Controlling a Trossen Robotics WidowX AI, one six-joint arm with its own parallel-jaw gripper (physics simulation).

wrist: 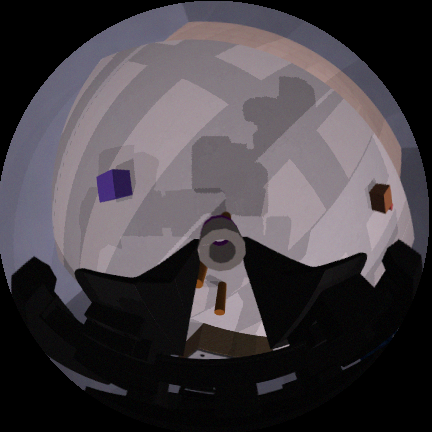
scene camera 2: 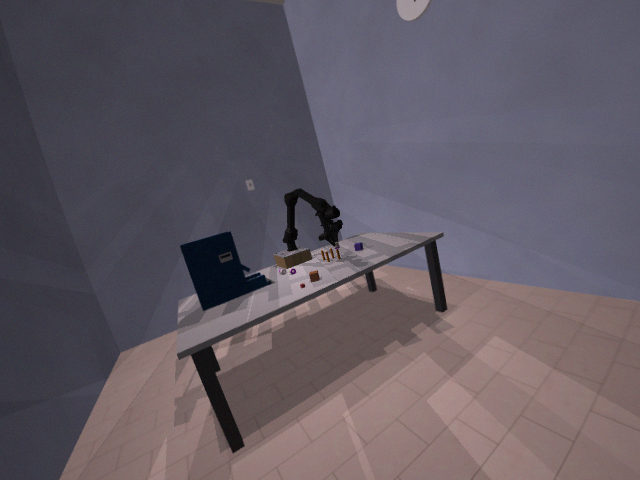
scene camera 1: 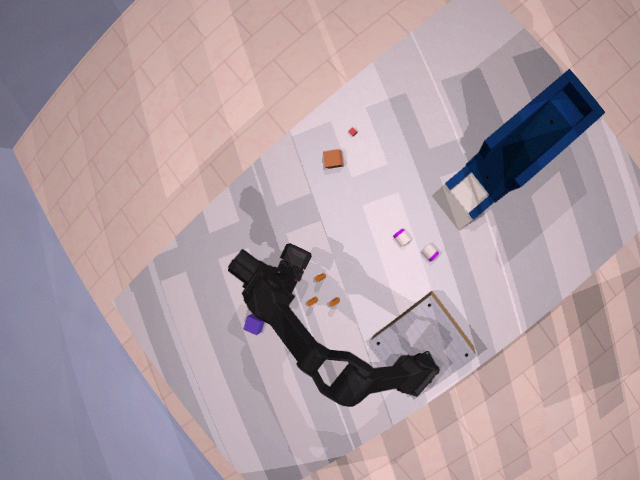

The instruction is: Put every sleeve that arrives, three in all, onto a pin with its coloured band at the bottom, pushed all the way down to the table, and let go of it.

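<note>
My gripper is shut on a pale grey sleeve, held above the table with its purple band at the lower end. An orange pin shows partly from behind the sleeve in the wrist view; I cannot tell whether the sleeve's lower end touches it. Three bare upright orange pins show beside the gripper in scene camera 1, where the held sleeve is hidden. Two white sleeves with purple bands lie on their sides on the table, near each other.
A blue chute stands beyond the loose sleeves. A wood-sided box is by the arm's base. A purple cube is near the pins. An orange-brown block and a small red cube lie farther off.
</note>
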